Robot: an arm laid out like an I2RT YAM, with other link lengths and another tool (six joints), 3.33 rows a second.
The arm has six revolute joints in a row. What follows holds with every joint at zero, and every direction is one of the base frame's.
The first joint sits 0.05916 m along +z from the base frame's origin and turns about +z.
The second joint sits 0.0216 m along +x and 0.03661 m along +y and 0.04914 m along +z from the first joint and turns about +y.
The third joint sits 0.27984 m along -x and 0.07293 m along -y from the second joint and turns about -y.
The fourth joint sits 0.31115 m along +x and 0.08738 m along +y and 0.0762 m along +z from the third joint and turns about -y.
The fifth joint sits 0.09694 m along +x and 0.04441 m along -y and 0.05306 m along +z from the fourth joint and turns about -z.
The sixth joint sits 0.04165 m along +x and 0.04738 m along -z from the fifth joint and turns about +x.
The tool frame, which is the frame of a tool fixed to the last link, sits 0.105 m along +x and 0.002 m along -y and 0.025 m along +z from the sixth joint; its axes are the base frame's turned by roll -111.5, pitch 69.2 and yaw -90 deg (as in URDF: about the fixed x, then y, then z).
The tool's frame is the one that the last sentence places.
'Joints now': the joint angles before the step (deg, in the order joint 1, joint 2, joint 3, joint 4, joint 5, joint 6). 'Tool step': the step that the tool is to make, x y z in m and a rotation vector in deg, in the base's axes. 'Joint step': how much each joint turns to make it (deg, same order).
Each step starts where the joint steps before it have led.
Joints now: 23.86, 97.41, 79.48, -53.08, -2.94, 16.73
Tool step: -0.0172, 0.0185, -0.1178, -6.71, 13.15, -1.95
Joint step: 3.58, 14.62, 0.00, 0.05, 1.46, 5.31
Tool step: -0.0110, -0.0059, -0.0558, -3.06, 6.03, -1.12
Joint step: 0.02, 7.15, 0.02, 0.40, -0.04, 1.14
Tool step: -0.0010, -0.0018, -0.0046, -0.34, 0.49, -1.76
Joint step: -0.06, 0.58, -0.02, 0.06, 0.00, 1.70
